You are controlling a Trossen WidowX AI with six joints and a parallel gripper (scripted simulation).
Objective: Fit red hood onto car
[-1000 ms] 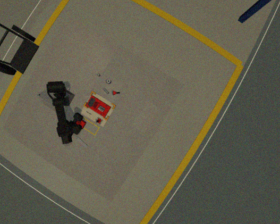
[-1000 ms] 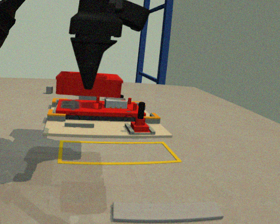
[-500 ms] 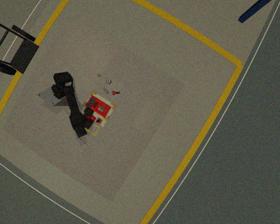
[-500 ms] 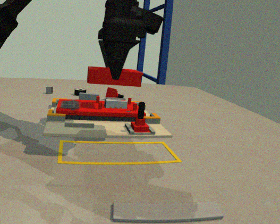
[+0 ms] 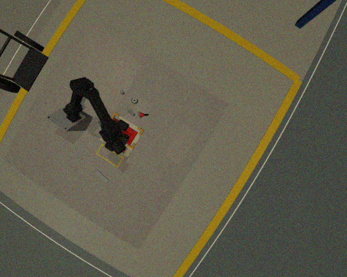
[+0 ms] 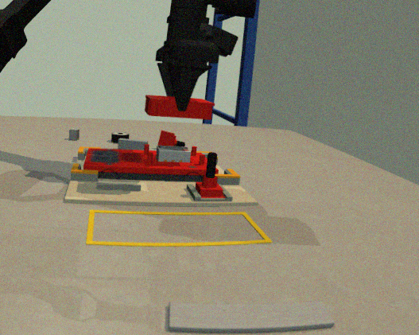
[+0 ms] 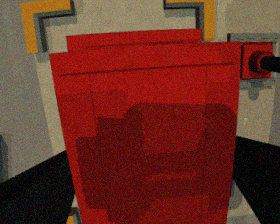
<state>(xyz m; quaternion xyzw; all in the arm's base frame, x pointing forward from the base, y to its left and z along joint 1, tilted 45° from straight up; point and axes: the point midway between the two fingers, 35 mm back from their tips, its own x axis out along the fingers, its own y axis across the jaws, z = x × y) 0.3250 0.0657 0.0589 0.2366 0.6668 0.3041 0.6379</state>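
Now: gripper tip 1 cm to the right of the grey engine block and 8 cm above it. From my gripper tip the other things lie so: hood: 1 cm above.
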